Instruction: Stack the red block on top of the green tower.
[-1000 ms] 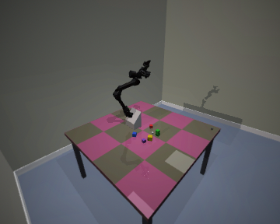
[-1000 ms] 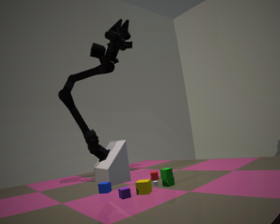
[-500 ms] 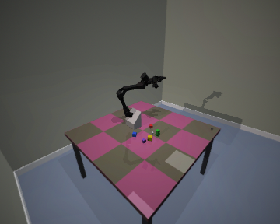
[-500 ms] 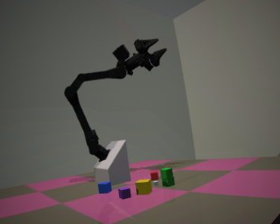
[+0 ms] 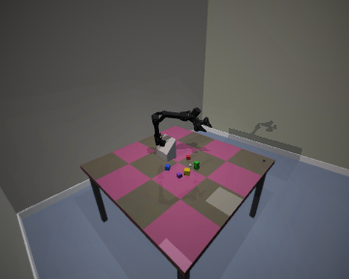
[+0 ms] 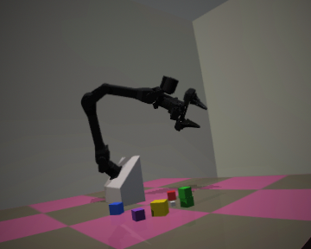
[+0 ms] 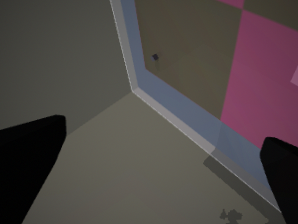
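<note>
My gripper tip is 150 mm past the red block, 90 mm to the left of it and 300 mm above it. Also, from my gripper tip: blue block (210 mm behind, 330 mm to the right, 300 mm below); then purple block (60 mm behind, 360 mm to the right, 300 mm below); then yellow block (30 mm behind, 290 mm to the right, 290 mm below).
</note>
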